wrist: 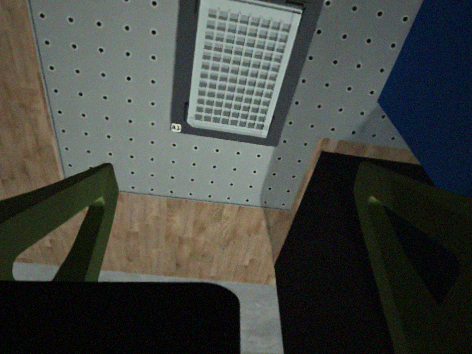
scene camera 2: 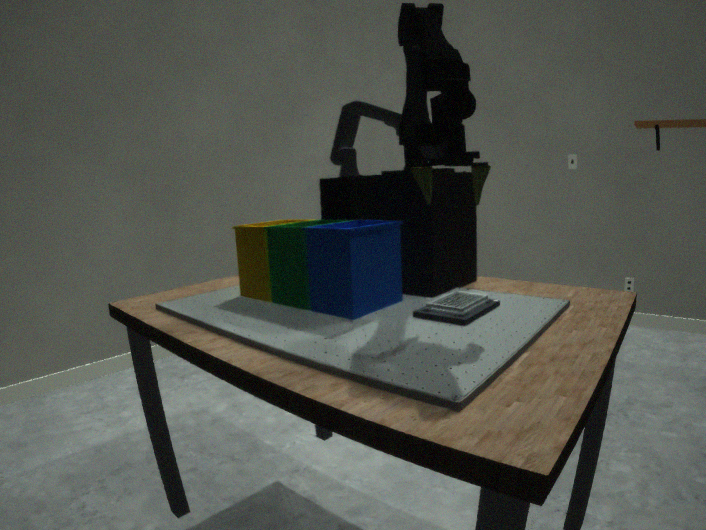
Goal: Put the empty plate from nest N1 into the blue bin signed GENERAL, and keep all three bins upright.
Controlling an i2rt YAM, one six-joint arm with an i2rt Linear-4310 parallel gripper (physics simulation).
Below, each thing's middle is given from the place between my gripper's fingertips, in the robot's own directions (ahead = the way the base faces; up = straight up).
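Distances counted from my hand: green bin [scene camera 2: 287,247] 5 cm ahead of it, 35 cm to the right of it, 13 cm below it; dark nest [scene camera 2: 482,310] 1 cm to the right of it, 4 cm behind it, 21 cm below it; blue bin [scene camera 2: 354,267] 4 cm ahead of it, 22 cm to the right of it, 13 cm below it; clear gridded plate [scene camera 2: 458,302] 1 cm to the right of it, 4 cm behind it, 20 cm below it.
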